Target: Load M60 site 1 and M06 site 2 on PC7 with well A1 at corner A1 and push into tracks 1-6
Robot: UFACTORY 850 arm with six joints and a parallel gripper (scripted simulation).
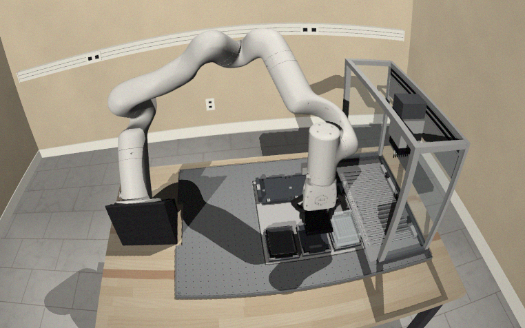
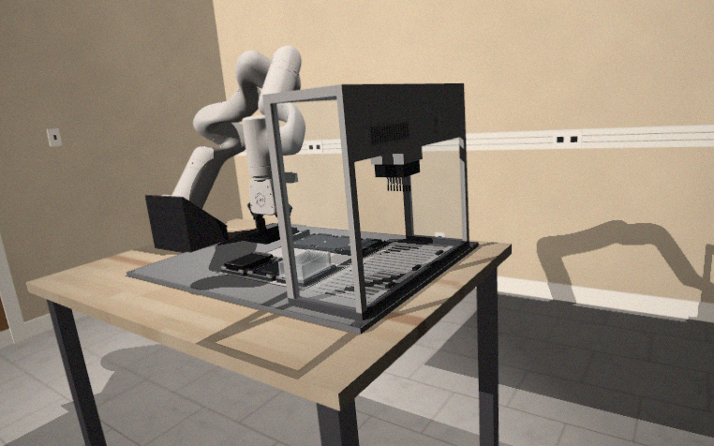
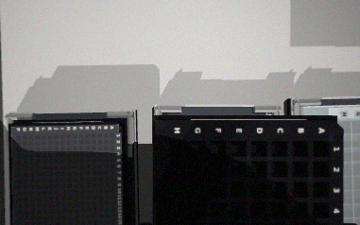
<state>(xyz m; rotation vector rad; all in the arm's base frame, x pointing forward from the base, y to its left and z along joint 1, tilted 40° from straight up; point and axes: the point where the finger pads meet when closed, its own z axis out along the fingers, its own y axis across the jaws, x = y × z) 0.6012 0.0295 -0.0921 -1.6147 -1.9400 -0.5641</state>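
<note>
Right now the plate carrier PC7 is 26 cm to the left of my hand, 11 cm below it and 3 cm behind it. The rest, counted from my hand: nest S1: 12 cm below, 11 cm behind, 2 cm to the right; clear deep-well block M09: 11 cm ahead, 9 cm below, 2 cm to the left; nest S2: 12 cm below.
</note>
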